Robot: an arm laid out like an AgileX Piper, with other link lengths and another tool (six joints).
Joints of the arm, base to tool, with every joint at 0 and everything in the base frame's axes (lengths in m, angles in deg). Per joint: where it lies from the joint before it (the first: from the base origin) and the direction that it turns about. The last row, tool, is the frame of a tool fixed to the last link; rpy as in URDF.
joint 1: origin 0 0 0.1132 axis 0 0 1
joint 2: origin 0 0 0 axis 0 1 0
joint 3: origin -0.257 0 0.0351 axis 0 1 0
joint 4: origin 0.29 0 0.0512 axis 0.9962 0 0.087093
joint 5: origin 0 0 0 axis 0 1 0
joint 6: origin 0.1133 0 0.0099 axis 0.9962 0 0.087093
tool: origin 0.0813 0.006 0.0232 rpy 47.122 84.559 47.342
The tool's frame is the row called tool.
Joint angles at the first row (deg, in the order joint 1, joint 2, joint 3, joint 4, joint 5, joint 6):
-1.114, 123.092, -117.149, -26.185, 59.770, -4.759
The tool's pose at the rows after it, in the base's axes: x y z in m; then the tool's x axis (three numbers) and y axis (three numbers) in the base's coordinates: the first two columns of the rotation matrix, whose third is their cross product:
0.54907 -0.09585 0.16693 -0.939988 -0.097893 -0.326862 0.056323 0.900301 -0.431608
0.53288 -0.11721 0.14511 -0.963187 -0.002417 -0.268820 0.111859 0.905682 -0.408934
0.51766 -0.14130 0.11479 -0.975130 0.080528 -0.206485 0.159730 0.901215 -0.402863
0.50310 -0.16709 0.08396 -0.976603 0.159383 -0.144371 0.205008 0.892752 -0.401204
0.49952 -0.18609 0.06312 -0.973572 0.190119 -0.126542 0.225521 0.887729 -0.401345
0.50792 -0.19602 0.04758 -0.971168 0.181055 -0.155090 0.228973 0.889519 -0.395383
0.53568 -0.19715 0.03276 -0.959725 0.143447 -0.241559 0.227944 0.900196 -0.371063
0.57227 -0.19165 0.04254 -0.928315 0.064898 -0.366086 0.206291 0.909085 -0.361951
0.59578 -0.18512 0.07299 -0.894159 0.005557 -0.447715 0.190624 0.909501 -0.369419
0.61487 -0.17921 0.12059 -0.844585 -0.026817 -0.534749 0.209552 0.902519 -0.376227
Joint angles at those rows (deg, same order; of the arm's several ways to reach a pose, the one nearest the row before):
-2.585, 123.296, -117.135, -26.151, 66.841, -2.476
-4.974, 123.803, -115.079, -25.301, 69.045, -0.351
-7.623, 125.209, -112.402, -25.301, 69.557, 1.706
-10.560, 127.677, -111.105, -25.301, 70.065, 3.190
-12.705, 130.060, -111.107, -25.450, 68.688, 3.452
-13.796, 132.185, -111.402, -25.536, 64.846, 3.454
-13.957, 135.910, -114.100, -24.840, 58.257, 3.517
-13.281, 138.259, -118.073, -24.659, 51.380, 2.397
-12.465, 138.619, -122.715, -24.355, 49.607, 0.512
-11.511, 138.413, -129.096, -24.518, 50.097, 0.000

